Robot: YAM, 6 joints.
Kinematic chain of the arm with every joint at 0, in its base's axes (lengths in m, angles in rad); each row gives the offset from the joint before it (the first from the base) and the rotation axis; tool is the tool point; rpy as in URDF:
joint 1: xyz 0 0 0.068 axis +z
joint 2: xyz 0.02 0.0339 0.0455 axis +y
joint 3: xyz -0.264 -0.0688 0 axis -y
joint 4: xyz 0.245 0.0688 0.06 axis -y
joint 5: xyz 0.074 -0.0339 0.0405 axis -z
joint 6: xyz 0.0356 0 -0.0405 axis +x
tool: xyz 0 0 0 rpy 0 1.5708 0
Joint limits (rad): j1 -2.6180..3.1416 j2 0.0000..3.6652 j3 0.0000..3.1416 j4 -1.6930..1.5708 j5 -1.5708..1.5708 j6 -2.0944..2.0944
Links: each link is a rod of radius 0.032 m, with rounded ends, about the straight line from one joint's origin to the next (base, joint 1, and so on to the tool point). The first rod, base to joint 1, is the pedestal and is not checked.
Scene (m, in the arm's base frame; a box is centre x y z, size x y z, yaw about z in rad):
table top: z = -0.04
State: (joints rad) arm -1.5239 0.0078 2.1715 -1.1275 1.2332 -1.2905
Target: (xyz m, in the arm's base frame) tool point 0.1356 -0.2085 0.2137
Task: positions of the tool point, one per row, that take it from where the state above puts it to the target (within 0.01 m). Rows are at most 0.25 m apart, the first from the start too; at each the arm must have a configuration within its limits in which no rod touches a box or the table.
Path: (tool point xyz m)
1: -0.0730 0.2203 0.4779
2: -0.0455 0.0363 0.5092
3: 0.0189 -0.1152 0.4567
4: 0.0904 -0.1993 0.3453
5: 0.1356 -0.2085 0.2137

